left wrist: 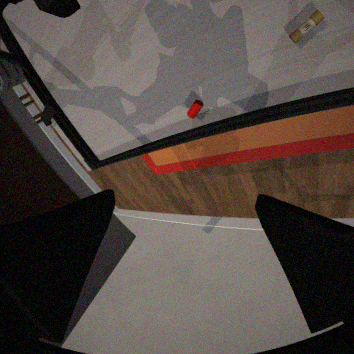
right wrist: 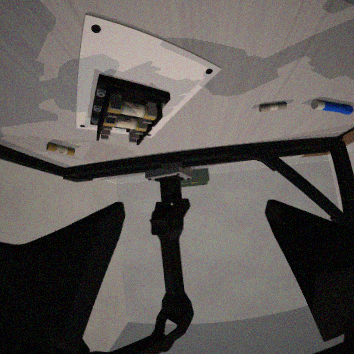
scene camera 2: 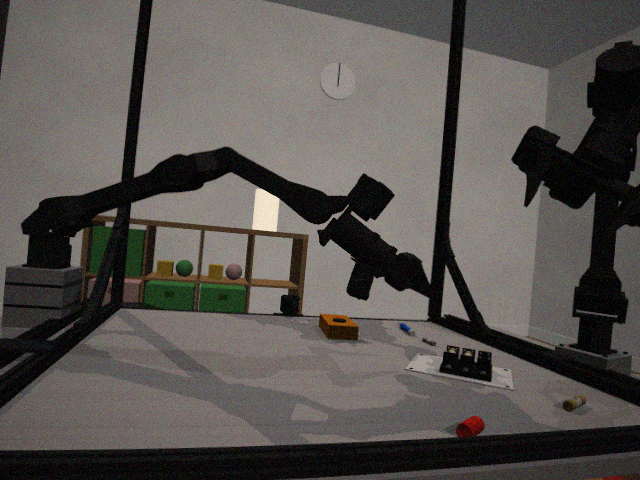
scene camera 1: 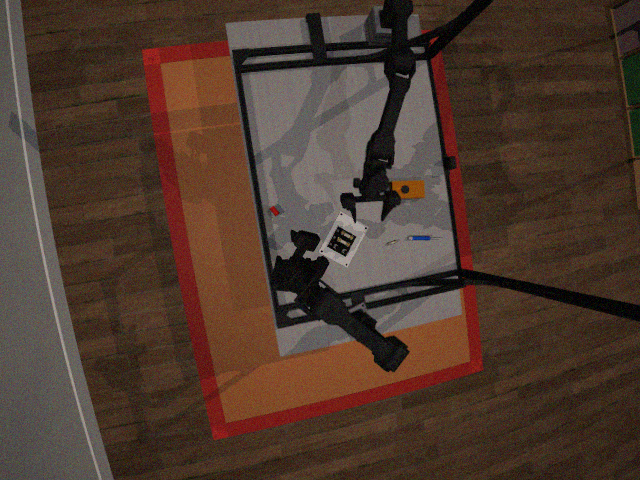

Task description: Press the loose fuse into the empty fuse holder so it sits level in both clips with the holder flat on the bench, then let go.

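Places are measured from the left arm's base along level axes (x right, y ahead, z up), in millimetres.
Pixels of known places: left gripper, fingertip midpoint: (left wrist: 187, 199) (scene camera 2: 562, 223) (scene camera 1: 285, 243); right gripper, fingertip midpoint: (right wrist: 196, 208) (scene camera 2: 422, 290) (scene camera 1: 368, 221); left arm's base at its link origin: (right wrist: 169, 178) (scene camera 2: 593, 349); right arm's base at its link origin: (scene camera 2: 47, 266) (scene camera 1: 388, 19).
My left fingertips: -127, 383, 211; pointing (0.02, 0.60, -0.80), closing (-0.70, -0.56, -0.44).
Ahead of a thing's pixels: the offset from my left fingertips to its top centre, as dx, dy, dz.
The loose fuse {+26, -124, -238} (scene camera 2: 574, 403) (left wrist: 307, 26) (right wrist: 61, 149), pale with brass caps, lies flat on the bench; it does not show in scene camera 1. The black fuse holder (scene camera 1: 341, 241) (scene camera 2: 466, 363) (right wrist: 131, 110) sits on a white plate (scene camera 1: 356, 224) (scene camera 2: 504, 379) (right wrist: 150, 60), flat on the bench. Two of its positions hold fuses; the one at the lower left in scene camera 1 is empty. My left gripper (left wrist: 187, 199) is open and empty, high above the bench and tilted toward the far wall. My right gripper (scene camera 1: 369, 220) (right wrist: 196, 208) is open and empty, above the bench beside the plate.
A red cylinder {+26, +101, -234} (scene camera 1: 274, 210) (scene camera 2: 470, 426) (left wrist: 195, 109) lies near the bench edge. An orange box {+512, -31, -218} (scene camera 1: 415, 189) (scene camera 2: 338, 327), a blue-handled tool {+508, -232, -238} (scene camera 1: 419, 238) (scene camera 2: 406, 328) (right wrist: 336, 106) and a small greyish cylinder {+379, -189, -242} (scene camera 1: 392, 241) (scene camera 2: 428, 341) (right wrist: 273, 106) lie beyond the plate. Black frame bars border the bench.
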